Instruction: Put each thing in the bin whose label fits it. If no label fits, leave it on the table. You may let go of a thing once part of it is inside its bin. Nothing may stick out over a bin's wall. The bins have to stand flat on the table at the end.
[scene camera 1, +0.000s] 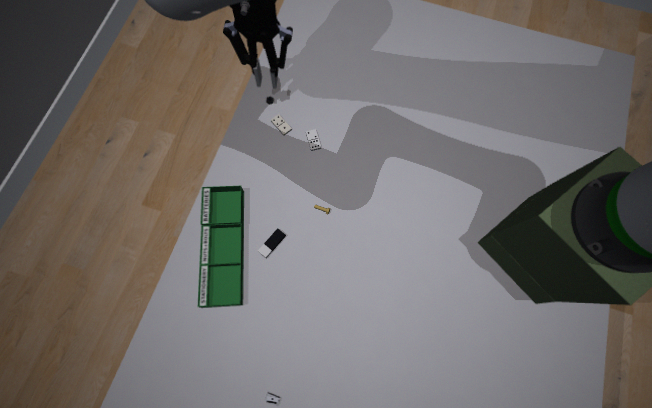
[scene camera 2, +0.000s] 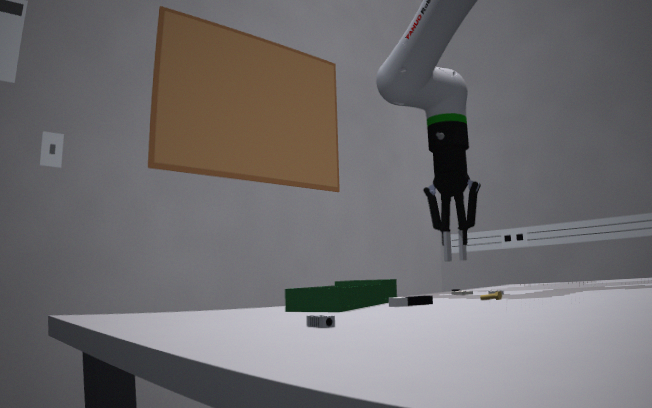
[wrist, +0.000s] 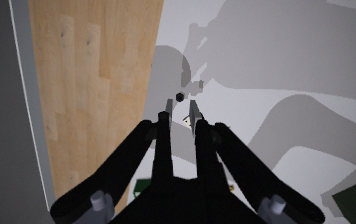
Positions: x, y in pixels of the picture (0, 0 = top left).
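Labels:
My gripper: visible in scene camera 1, scene camera 2 and the wrist view (181, 107). On the gripper, (scene camera 1: 230, 32) and (scene camera 2: 429, 190): same spot.

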